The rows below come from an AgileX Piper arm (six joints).
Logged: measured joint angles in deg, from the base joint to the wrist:
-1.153 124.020 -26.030 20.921 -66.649 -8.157
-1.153 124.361 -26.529 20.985 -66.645 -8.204
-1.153 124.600 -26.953 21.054 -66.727 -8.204
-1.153 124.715 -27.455 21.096 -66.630 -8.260
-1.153 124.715 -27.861 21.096 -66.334 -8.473
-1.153 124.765 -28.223 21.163 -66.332 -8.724
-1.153 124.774 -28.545 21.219 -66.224 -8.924
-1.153 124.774 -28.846 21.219 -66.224 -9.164
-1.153 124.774 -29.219 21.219 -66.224 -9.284
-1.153 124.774 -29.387 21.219 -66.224 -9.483
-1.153 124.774 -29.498 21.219 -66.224 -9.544
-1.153 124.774 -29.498 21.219 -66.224 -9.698
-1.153 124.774 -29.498 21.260 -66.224 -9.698
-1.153 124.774 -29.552 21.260 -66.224 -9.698
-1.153 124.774 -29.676 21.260 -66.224 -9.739
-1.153 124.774 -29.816 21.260 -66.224 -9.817
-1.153 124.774 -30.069 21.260 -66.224 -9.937
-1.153 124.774 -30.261 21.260 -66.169 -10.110
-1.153 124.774 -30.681 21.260 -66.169 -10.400
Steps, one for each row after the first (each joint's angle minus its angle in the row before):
0.000 0.341 -0.499 0.064 0.004 -0.047
0.000 0.239 -0.424 0.069 -0.082 0.000
0.000 0.115 -0.502 0.042 0.097 -0.056
0.000 0.000 -0.406 0.000 0.296 -0.213
0.000 0.050 -0.362 0.067 0.002 -0.251
0.000 0.009 -0.322 0.056 0.108 -0.200
0.000 0.000 -0.301 0.000 0.000 -0.240
0.000 0.000 -0.373 0.000 0.000 -0.120
0.000 0.000 -0.168 0.000 0.000 -0.199
0.000 0.000 -0.111 0.000 0.000 -0.061
0.000 0.000 0.000 0.000 0.000 -0.154
0.000 0.000 0.000 0.041 0.000 0.000
0.000 0.000 -0.054 0.000 0.000 0.000
0.000 0.000 -0.124 0.000 0.000 -0.041
0.000 0.000 -0.140 0.000 0.000 -0.078
0.000 0.000 -0.253 0.000 0.000 -0.120
0.000 0.000 -0.192 0.000 0.055 -0.173
0.000 0.000 -0.420 0.000 0.000 -0.290

